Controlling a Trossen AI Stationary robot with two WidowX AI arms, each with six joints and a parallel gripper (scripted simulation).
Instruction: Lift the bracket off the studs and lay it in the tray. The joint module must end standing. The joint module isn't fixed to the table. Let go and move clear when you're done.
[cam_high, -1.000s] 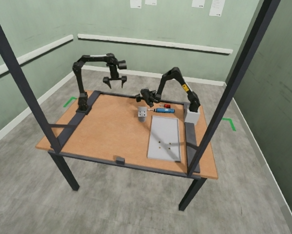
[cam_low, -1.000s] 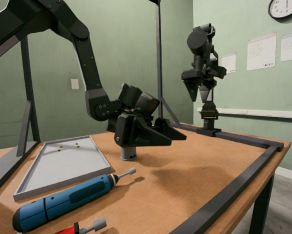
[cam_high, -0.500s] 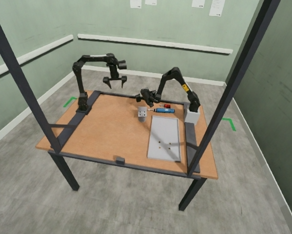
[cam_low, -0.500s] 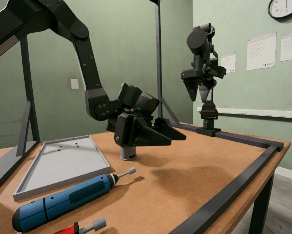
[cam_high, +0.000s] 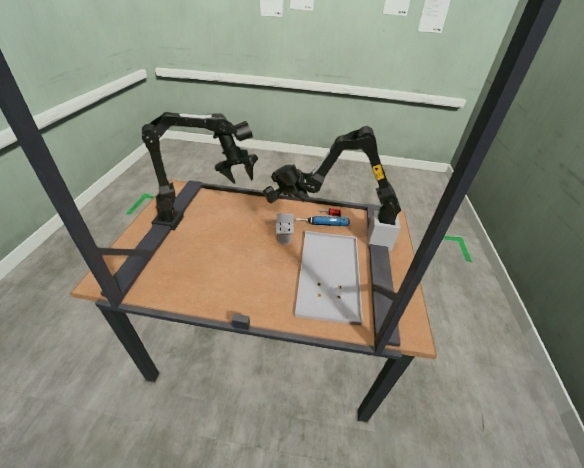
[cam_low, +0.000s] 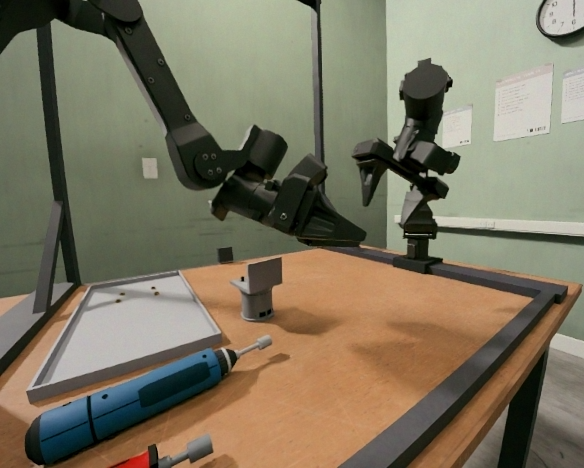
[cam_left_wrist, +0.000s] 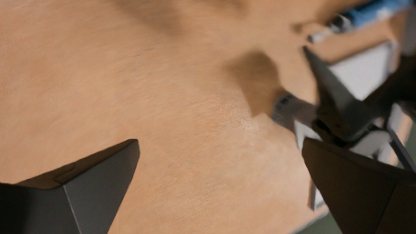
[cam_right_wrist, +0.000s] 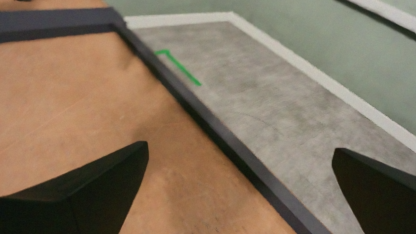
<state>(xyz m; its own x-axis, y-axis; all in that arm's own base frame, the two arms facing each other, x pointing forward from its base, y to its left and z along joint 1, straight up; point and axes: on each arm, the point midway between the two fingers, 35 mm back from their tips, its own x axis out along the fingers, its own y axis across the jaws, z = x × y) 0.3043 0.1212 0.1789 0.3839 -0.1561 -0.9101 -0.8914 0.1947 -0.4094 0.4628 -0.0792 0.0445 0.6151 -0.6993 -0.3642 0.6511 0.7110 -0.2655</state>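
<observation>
Right now my right hand is 16 cm past the grey L-shaped bracket, 5 cm to the left of it and 9 cm above it. The rest, counted from my right hand: red tool: 5 cm ahead, 25 cm to the right, 15 cm below; grey joint module: 16 cm behind, 5 cm to the right, 13 cm below; grey tray: 33 cm behind, 23 cm to the right, 16 cm below.
</observation>
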